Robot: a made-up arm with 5 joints. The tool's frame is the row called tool. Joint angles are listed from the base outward. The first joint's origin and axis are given. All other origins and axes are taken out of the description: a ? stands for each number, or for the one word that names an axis. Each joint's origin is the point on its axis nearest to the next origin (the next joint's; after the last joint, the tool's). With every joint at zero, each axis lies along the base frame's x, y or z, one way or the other. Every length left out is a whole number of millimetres.
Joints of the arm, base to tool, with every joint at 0 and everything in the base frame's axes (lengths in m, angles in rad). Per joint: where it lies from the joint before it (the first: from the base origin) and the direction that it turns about. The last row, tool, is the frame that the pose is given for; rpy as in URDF.
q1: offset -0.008 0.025 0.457 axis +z
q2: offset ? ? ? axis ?
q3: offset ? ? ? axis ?
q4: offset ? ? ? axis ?
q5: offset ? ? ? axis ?
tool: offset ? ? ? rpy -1.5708 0 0
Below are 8 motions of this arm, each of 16 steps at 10 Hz.
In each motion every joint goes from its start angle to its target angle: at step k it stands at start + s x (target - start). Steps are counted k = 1, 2, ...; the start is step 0. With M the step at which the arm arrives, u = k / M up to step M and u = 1 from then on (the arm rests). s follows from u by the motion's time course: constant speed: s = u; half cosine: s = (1 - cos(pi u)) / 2; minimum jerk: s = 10 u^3 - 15 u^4 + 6 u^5.
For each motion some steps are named. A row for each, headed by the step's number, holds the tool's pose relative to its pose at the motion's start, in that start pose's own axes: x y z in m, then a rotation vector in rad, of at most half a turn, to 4 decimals.
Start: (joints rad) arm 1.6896 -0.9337 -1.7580 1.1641 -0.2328
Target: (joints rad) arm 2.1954 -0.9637 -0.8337 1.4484 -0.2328
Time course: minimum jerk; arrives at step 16
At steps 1, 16:
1: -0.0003 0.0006 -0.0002 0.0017 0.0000 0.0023
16: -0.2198 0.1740 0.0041 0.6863 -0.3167 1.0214

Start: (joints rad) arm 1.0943 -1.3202 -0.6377 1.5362 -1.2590
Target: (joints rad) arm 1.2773 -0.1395 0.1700 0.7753 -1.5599
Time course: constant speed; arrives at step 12
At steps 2, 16:
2: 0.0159 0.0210 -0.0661 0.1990 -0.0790 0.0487
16: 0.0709 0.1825 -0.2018 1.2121 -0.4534 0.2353

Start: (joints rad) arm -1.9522 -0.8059 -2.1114 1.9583 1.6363
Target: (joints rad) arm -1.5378 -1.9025 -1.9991 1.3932 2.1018
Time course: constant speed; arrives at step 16
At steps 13, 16:
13: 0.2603 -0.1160 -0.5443 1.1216 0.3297 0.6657
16: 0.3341 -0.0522 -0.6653 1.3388 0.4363 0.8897

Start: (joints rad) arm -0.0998 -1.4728 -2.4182 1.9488 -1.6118
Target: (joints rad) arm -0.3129 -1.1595 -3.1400 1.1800 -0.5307
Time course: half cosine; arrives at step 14
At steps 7, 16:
7: 0.0748 -0.0175 -0.0583 -0.5973 0.4577 -0.0513
16: 0.1476 -0.0255 -0.0610 -1.1213 0.7656 -0.4603

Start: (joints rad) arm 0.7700 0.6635 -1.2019 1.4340 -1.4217
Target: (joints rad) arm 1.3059 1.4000 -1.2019 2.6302 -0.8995
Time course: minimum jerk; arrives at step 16
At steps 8, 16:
8: 0.1348 0.1641 -0.0757 0.8488 0.1858 0.5287
16: 0.2090 0.3352 -0.0840 1.5087 0.5175 1.3220

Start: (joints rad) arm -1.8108 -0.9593 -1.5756 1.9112 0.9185
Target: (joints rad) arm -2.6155 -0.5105 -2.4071 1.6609 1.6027
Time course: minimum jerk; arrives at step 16
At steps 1, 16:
1: 0.0001 -0.0003 0.0005 0.0005 0.0030 -0.0017
16: 0.0719 -0.0791 0.1895 0.3855 1.1179 -0.8504

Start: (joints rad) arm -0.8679 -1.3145 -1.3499 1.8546 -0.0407
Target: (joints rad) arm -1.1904 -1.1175 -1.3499 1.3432 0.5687
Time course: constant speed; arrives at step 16
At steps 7, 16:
7: 0.0633 -0.0048 0.0303 -0.0960 0.3561 -0.1475
16: 0.1394 -0.0038 0.0543 -0.1804 0.7845 -0.3797

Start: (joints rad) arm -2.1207 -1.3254 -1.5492 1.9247 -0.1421
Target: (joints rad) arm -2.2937 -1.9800 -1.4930 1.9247 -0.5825
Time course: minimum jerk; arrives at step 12
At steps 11, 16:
11: -0.3407 0.0355 0.1538 -0.3669 -0.3687 -0.4999
16: -0.3422 0.0364 0.1546 -0.3695 -0.3706 -0.5020

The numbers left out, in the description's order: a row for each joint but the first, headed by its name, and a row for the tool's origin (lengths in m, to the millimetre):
q2: xyz -0.02 0.026 0, axis +y
q3: xyz 0.099 0 0.494, axis +y
q4: xyz 0.036 0 -0.193, axis +y
q5: xyz 0.075 0 -0.042, axis -z
tool: xyz 0.025 0.014 0

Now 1 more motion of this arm.
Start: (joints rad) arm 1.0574 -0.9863 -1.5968 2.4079 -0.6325
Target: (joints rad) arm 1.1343 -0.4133 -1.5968 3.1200 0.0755
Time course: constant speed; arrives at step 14
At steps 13, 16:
13: 0.1774 0.0512 -0.1438 0.3313 0.5076 1.1617
16: 0.1889 0.0571 -0.1523 0.3219 0.5332 1.2627

